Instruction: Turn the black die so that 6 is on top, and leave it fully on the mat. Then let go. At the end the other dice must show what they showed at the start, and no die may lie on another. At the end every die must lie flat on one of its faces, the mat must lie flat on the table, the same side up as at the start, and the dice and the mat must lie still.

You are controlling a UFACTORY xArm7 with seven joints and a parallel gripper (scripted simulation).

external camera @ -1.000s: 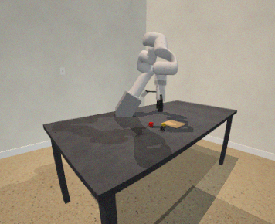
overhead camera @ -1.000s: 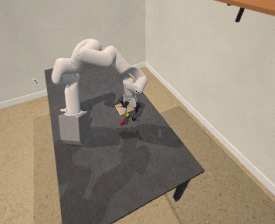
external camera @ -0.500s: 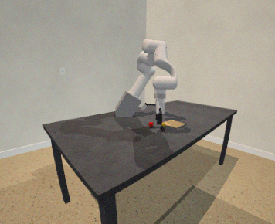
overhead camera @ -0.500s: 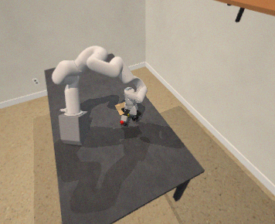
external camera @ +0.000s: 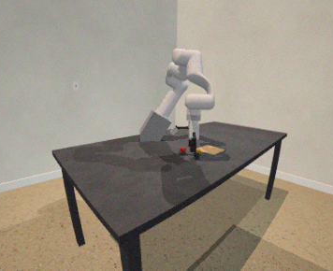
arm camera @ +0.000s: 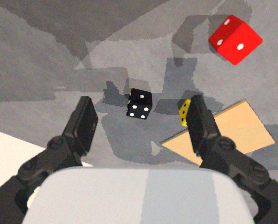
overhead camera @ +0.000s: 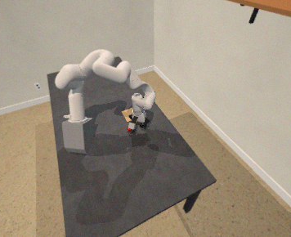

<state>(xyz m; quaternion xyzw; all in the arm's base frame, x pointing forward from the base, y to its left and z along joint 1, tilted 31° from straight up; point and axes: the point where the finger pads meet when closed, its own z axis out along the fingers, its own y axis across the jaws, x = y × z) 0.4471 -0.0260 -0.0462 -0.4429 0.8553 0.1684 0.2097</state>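
The black die lies 20 mm ahead of my hand, 20 mm to the left of it and 40 mm below it. From my hand the other things lie so: yellow die (30 mm behind, 70 mm to the left, 40 mm below); red die (90 mm behind, 40 mm below); mat (40 mm behind, 180 mm to the left, 50 mm below).
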